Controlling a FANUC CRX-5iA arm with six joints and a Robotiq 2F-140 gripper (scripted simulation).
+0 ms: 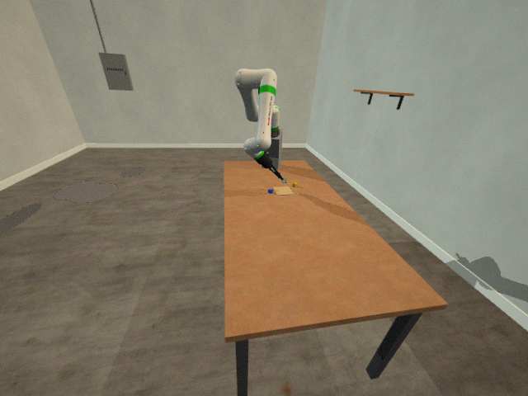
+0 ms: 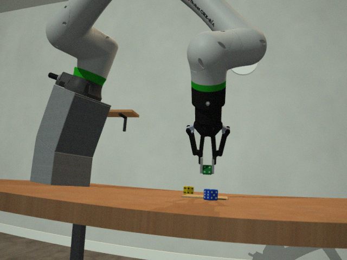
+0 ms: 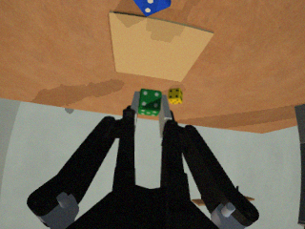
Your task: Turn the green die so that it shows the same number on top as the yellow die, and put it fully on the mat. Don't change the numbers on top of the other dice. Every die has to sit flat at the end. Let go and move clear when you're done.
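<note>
Now: hand 2 cm to the right of the green die and 2 cm above it. The rest, counted from my hand: blue die (3 cm ahead, 9 cm to the right, 9 cm below); then yellow die (8 cm behind, 14 cm to the left, 9 cm below); then tan mat (2 cm to the left, 11 cm below).
</note>
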